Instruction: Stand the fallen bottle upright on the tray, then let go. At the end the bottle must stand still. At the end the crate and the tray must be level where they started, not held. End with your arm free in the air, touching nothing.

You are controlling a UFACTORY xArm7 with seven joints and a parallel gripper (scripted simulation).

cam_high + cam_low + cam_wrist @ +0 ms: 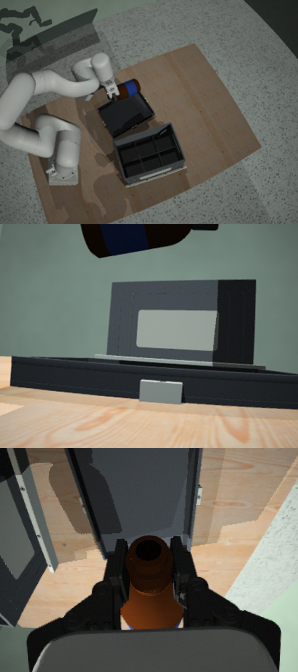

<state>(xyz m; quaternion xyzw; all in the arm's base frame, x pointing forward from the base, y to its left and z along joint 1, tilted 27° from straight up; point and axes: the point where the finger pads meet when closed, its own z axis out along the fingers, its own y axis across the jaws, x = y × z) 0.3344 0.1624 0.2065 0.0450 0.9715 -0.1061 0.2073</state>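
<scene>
My gripper is now 50 mm short of the bottle, 10 mm to the left of it and 10 mm above it. From my hand the other things lie so: dark crate (30 mm behind, 300 mm to the right, 120 mm below); then tray (30 mm ahead, 20 mm to the right, 190 mm below).
</scene>
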